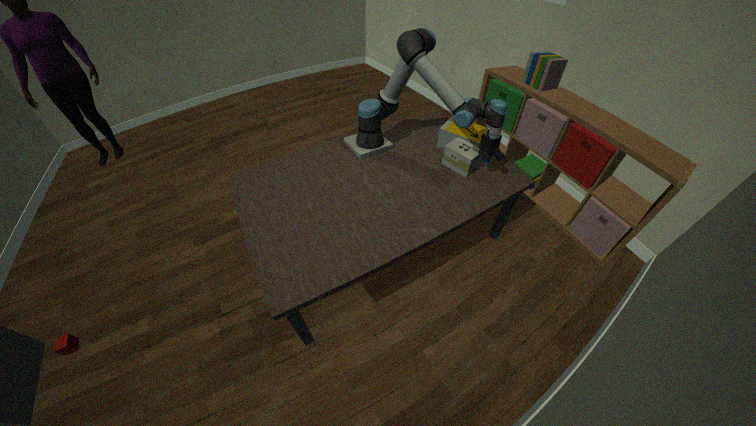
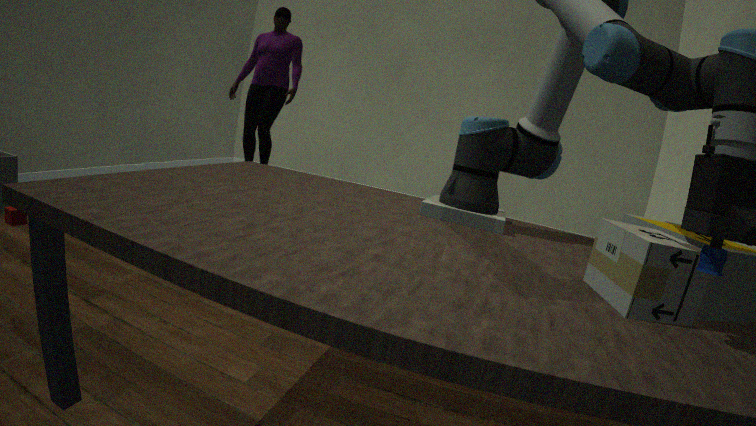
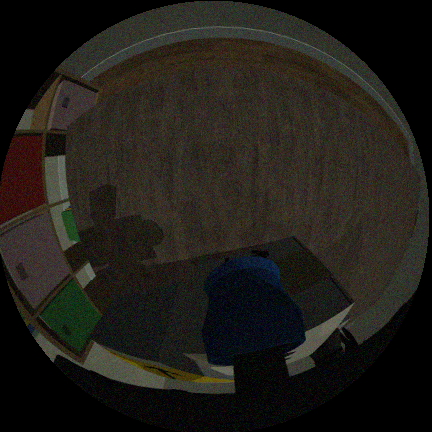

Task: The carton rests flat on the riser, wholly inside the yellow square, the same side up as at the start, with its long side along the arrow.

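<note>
The white carton [image 1: 461, 153] [image 2: 634, 264] stands on the table [image 1: 343, 211] [image 2: 264, 222], right against the grey riser [image 2: 735, 297]. The riser's top bears the yellow square [image 1: 456, 128] [image 2: 674, 228] [image 3: 201, 378] with a black arrow. The blue suction cup [image 1: 484, 157] [image 2: 711, 262] [image 3: 250, 306] points down. It hangs beside the carton's shadowed, arrow-marked side face [image 3: 160, 306], below the carton's top edge and above the table. It sits on no surface that I can see, and the carton lies flat on the table.
A wooden shelf unit [image 1: 608, 113] with coloured bins stands just past the table's edge near the carton. The arm's base [image 1: 369, 132] [image 2: 470, 180] is on the table's far corner. A person [image 1: 57, 68] [image 2: 269, 79] stands by the wall. A red cube [image 1: 65, 343] lies on the floor.
</note>
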